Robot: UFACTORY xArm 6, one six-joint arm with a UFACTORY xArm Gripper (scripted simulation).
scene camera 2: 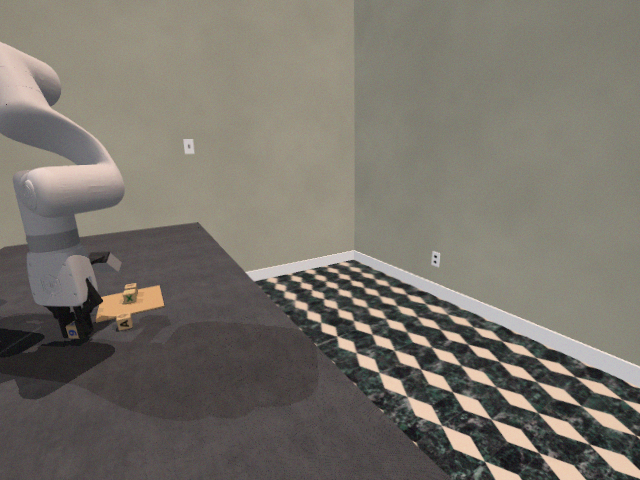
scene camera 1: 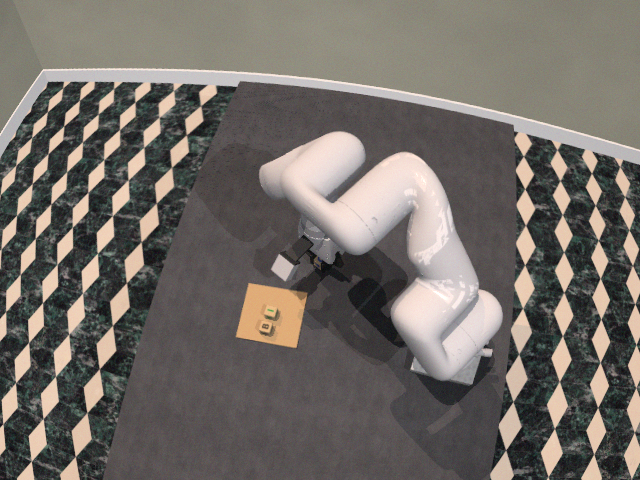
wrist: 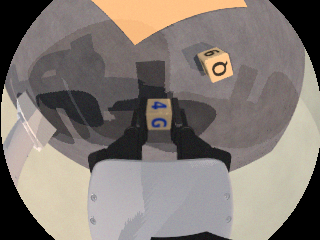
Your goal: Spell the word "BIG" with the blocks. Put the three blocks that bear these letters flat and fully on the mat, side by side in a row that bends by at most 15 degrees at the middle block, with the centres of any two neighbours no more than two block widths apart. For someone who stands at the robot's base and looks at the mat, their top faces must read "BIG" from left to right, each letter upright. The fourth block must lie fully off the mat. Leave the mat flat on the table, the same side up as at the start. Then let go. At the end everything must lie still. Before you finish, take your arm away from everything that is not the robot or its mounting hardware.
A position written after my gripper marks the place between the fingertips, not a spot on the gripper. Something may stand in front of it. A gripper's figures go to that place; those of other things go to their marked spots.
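Labels:
I see my gripper [scene camera 2: 79,334], and my gripper is 73 cm from the lens. There is a mat [scene camera 2: 150,298] too, and the mat is 84 cm from the lens.

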